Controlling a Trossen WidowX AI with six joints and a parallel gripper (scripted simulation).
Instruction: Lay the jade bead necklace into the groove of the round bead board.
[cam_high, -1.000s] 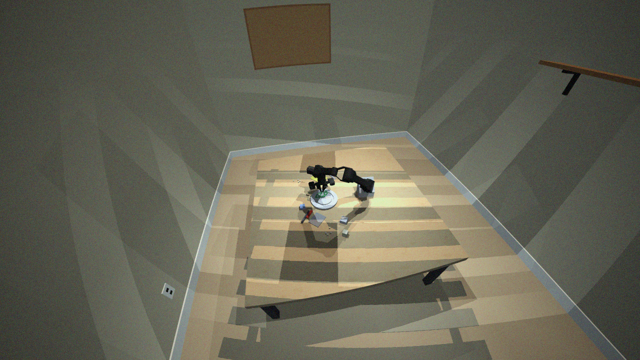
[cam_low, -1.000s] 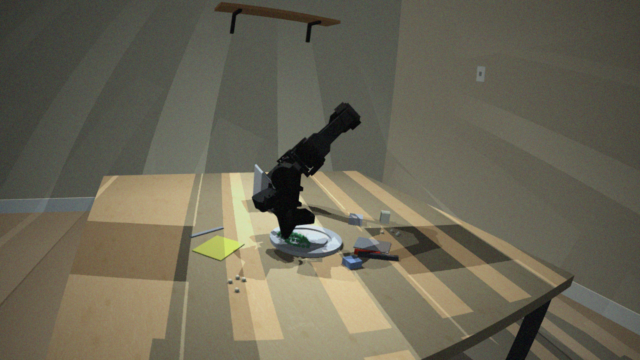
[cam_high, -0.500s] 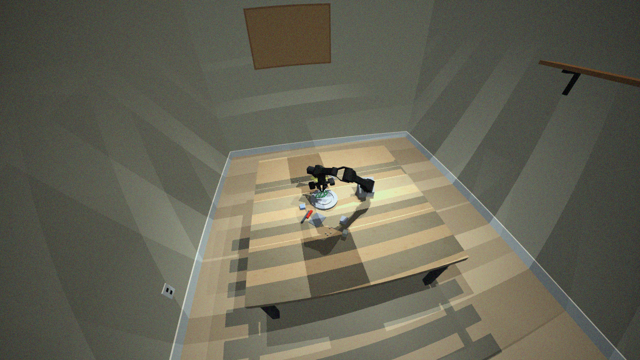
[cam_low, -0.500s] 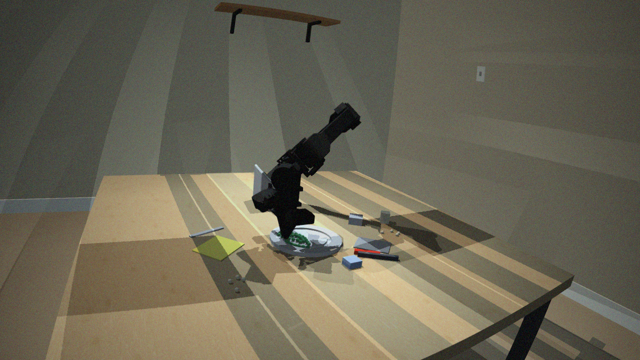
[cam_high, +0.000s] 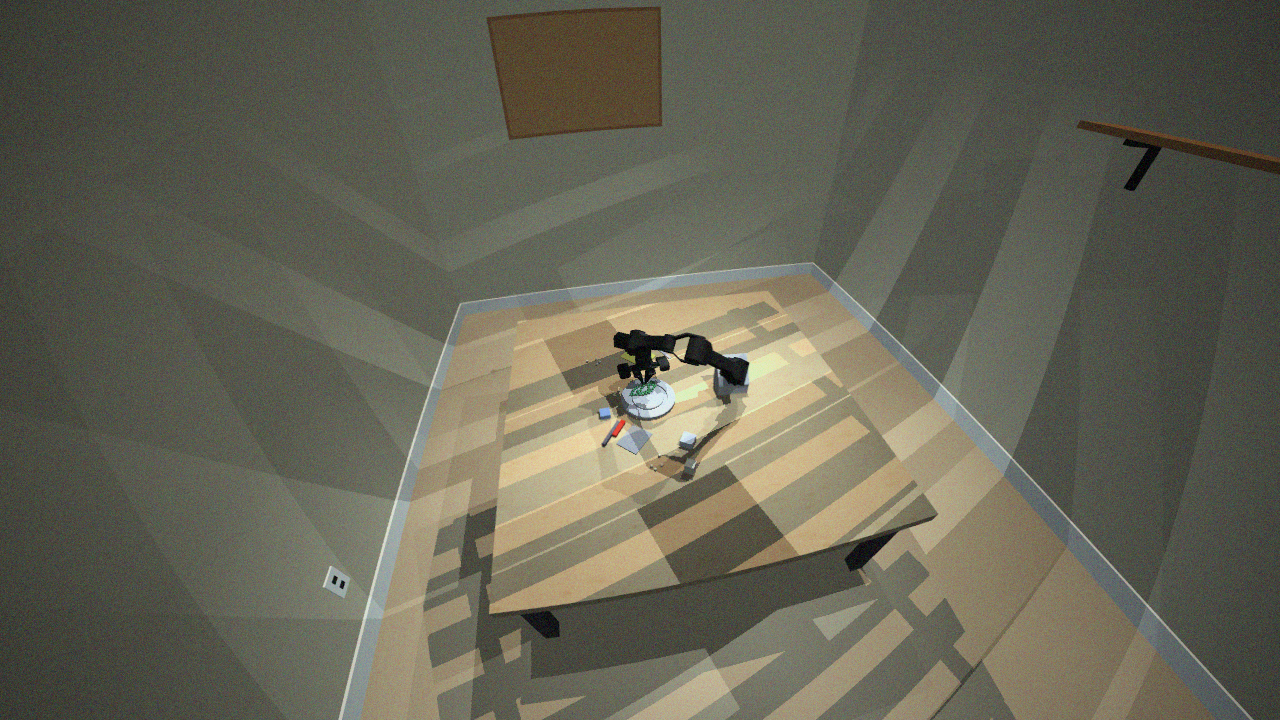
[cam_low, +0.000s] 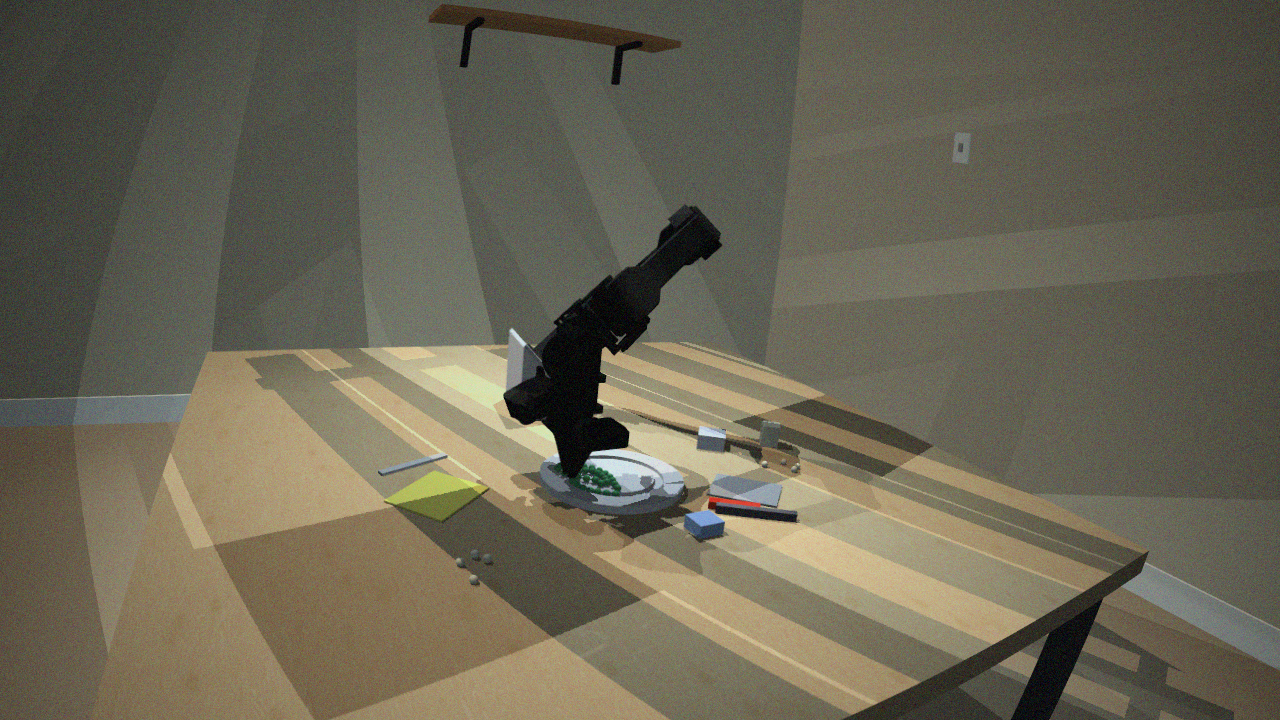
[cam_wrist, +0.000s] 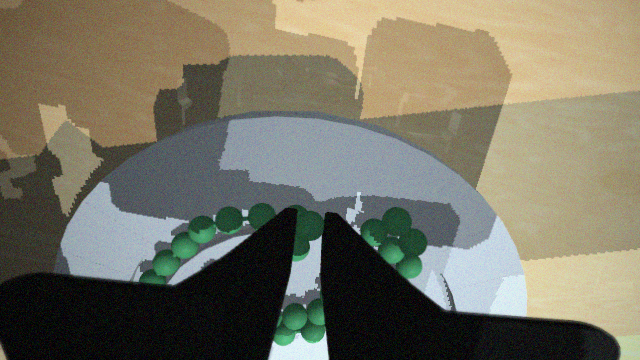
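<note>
Right now my gripper tip is 7 cm to the right of the round grey bead board and 1 cm above it. Also, from my gripper tip: grey rod (18 cm to the right, 13 cm behind, 2 cm below); yellow sheet (18 cm to the right, 3 cm behind, 2 cm below); blue block (17 cm ahead, 10 cm to the left, 1 cm below).
</note>
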